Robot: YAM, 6 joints.
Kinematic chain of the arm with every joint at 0, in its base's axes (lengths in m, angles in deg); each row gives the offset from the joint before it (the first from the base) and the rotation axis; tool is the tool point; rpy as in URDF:
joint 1: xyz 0 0 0.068 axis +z
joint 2: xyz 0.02 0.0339 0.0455 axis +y
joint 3: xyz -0.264 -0.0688 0 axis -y
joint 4: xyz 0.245 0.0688 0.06 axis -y
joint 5: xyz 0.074 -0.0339 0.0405 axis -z
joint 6: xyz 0.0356 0 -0.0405 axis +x
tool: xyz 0 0 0 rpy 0 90 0
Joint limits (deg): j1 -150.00..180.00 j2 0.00..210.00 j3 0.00..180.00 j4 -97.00..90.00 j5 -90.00..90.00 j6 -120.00..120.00
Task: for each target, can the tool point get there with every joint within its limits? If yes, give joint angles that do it. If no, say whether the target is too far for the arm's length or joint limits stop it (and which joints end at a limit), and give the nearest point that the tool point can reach.
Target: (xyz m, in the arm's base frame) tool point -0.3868 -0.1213 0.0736
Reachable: no: joint limits stop it (at a limit: joint 1) | nearest point -0.3604 -0.1670 0.0736 | short by 0.053 m
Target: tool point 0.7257 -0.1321 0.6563
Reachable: no: too far | nearest point 0.5107 -0.0930 0.4910 | short by 0.274 m
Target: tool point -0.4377 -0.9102 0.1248
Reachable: no: too far | nearest point -0.2799 -0.5820 0.1206 | short by 0.364 m
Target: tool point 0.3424 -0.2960 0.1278
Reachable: yes | joints -39.78 123.35 66.51 38.64 13.61 71.81
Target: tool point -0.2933 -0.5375 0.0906
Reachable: yes | joints -116.30 174.22 140.33 55.93 44.08 -58.44
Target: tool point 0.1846 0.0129 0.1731
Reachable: yes | joints 14.78 68.23 28.65 -27.12 76.33 -91.15
